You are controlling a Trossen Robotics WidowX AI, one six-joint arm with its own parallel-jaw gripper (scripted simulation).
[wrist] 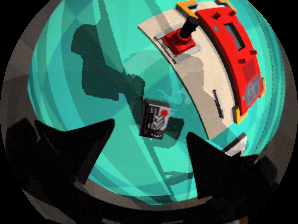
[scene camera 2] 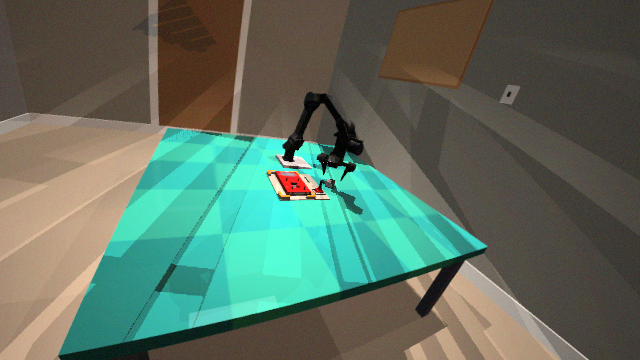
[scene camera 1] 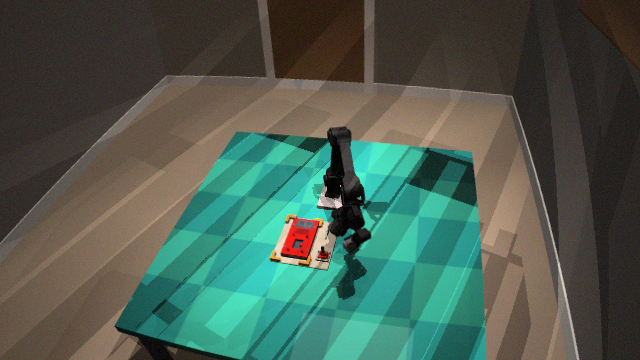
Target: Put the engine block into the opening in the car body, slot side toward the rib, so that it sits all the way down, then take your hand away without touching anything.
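Note:
Gripper open, holding nothing; a red car body and an engine block also present in my scene.

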